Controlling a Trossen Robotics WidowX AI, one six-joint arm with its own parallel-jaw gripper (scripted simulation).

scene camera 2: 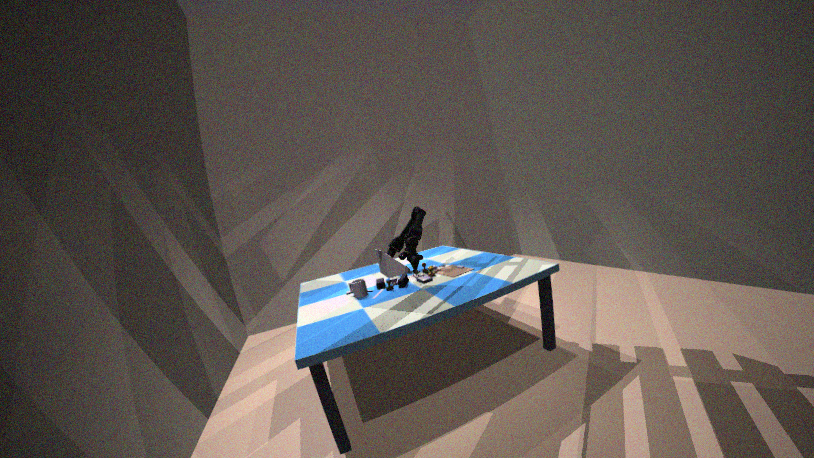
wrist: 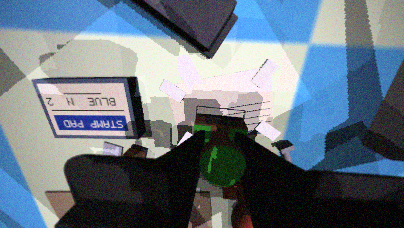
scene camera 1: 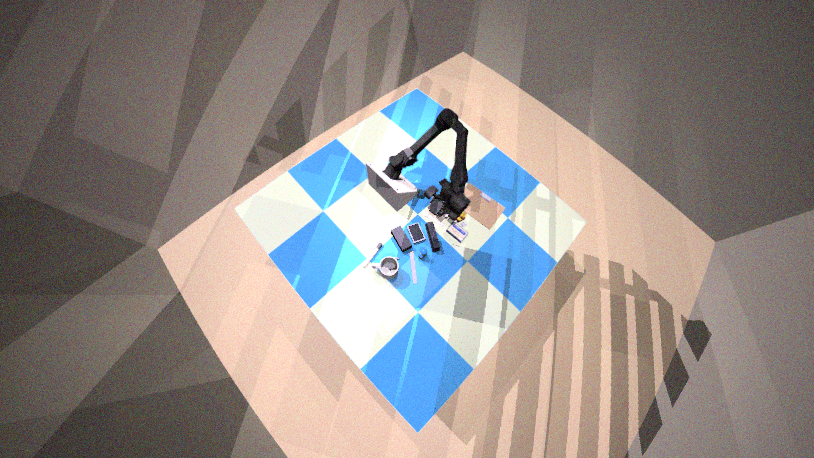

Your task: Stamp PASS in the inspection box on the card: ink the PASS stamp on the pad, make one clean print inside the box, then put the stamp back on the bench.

Labels:
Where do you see a pale card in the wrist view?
248,94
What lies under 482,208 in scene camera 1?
A brown board.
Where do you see a green-knobbed pass stamp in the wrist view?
222,162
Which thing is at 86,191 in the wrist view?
The gripper.

